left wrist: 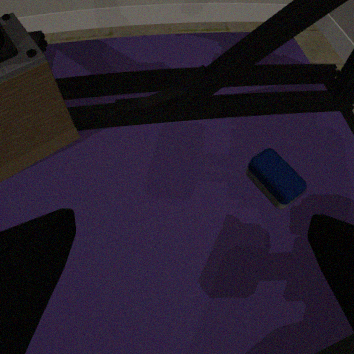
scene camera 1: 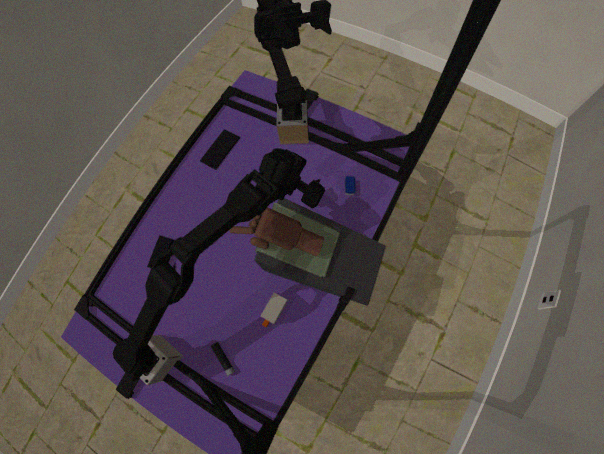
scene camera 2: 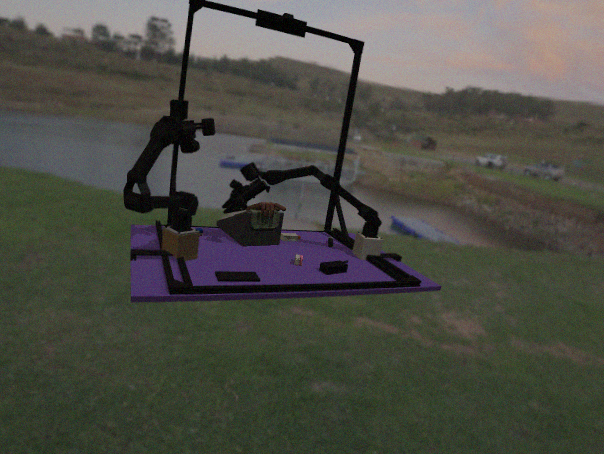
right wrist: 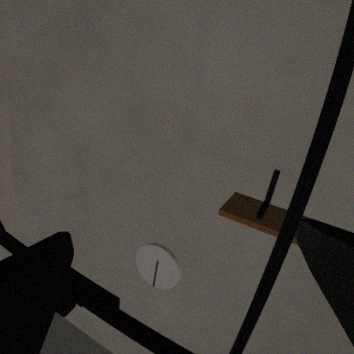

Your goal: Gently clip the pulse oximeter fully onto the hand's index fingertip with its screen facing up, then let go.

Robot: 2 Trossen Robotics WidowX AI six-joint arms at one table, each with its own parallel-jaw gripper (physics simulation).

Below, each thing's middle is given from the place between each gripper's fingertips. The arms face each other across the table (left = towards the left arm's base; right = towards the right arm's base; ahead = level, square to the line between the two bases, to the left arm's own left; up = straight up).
I see the blue pulse oximeter (left wrist: pixel 275 178) 480 mm below my right hand, 160 mm behind it and 70 mm to the left of it. From my right hand the other things lie so: dark grey block (scene camera 1: pixel 357 258): 450 mm below, 320 mm to the left, 180 mm behind.
Right now the blue pulse oximeter is 11 cm behind my left hand, 8 cm to the right of it and 14 cm below it. From my left hand the other things lie so: dark grey block: 14 cm behind, 17 cm to the left, 11 cm below.
